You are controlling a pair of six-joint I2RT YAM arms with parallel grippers.
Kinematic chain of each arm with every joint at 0, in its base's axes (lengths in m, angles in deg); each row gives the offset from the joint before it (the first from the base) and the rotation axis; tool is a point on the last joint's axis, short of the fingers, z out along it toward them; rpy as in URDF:
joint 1: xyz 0 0 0.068 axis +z
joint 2: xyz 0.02 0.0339 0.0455 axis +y
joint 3: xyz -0.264 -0.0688 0 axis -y
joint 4: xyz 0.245 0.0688 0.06 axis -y
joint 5: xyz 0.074 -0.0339 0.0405 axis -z
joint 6: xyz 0.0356 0 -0.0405 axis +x
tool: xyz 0 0 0 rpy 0 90 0
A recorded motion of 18 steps. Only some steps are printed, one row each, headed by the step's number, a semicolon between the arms.
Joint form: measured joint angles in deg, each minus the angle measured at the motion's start. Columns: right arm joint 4, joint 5, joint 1, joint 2, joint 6, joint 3; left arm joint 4, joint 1, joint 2, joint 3, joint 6, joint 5.
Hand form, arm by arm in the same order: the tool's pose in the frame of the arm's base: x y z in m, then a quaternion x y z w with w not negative. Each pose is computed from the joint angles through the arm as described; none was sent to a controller.
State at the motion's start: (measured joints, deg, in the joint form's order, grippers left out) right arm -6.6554 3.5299 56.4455 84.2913 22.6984 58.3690; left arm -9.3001 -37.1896 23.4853 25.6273 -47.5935 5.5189
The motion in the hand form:
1: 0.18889 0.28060 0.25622 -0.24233 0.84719 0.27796 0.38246; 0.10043 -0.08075 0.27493 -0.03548 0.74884 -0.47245 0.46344
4: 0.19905 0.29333 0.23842 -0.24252 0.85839 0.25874 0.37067; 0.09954 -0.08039 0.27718 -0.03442 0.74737 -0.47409 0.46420
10: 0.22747 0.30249 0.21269 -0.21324 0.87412 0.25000 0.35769; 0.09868 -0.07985 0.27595 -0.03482 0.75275 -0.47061 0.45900
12: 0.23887 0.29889 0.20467 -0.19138 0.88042 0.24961 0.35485; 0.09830 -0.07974 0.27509 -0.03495 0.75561 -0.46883 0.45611
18: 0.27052 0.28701 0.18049 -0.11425 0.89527 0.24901 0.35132; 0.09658 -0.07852 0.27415 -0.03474 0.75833 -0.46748 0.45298
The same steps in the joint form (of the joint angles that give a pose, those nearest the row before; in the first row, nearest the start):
1: 0.52 0.20 0.00 1.81 -0.18 0.22; -0.18 -0.09 0.00 0.18 0.02 0.00
4: 1.12 0.98 -0.15 6.84 -0.24 1.92; -0.48 -0.20 -0.15 0.59 0.02 0.02
10: 3.96 0.20 -3.04 14.10 1.49 4.37; -1.75 -0.22 -0.35 0.72 0.00 0.09
12: 5.22 -0.17 -4.77 15.67 2.84 4.37; -2.34 -0.28 -0.41 0.74 -0.02 0.09
18: 9.57 -0.11 -9.44 20.44 8.13 4.37; -3.45 -0.28 -1.05 0.74 -0.04 0.22

